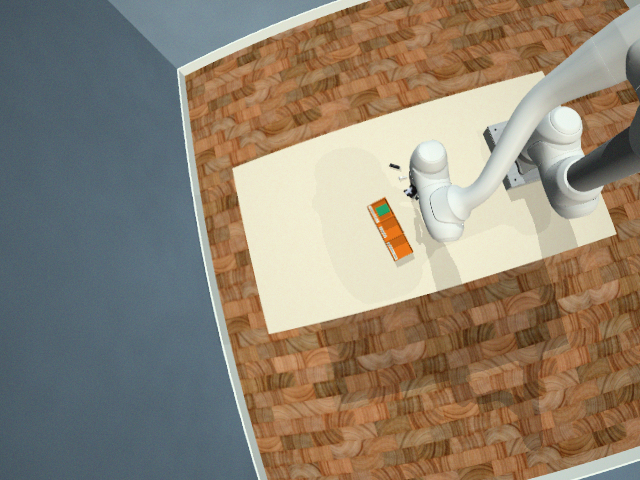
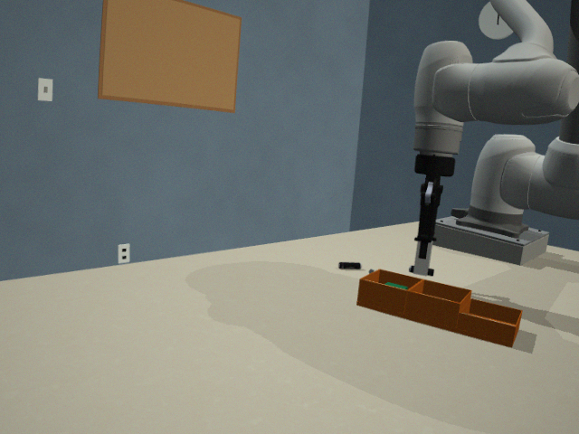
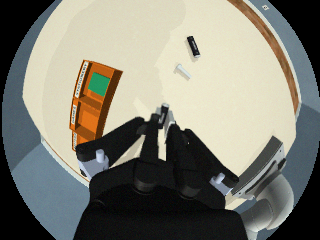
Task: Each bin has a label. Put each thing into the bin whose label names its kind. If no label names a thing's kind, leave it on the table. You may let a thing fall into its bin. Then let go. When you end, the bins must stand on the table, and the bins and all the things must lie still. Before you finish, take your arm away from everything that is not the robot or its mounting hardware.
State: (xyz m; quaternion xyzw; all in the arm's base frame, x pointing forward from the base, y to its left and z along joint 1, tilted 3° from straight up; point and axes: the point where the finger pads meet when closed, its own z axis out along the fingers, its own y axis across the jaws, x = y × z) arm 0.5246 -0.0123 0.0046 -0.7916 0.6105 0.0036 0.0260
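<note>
Right now the black piece is 2 cm ahead of my hand, 15 cm to the right of it and 5 cm below it. From my hand the other things lie so: green flat thing (14 cm ahead, 1 cm to the left, 3 cm below); then tiny pale thing (1 cm ahead, 10 cm to the right, 5 cm below); then white thing (15 cm ahead, 1 cm to the left, 4 cm below).
</note>
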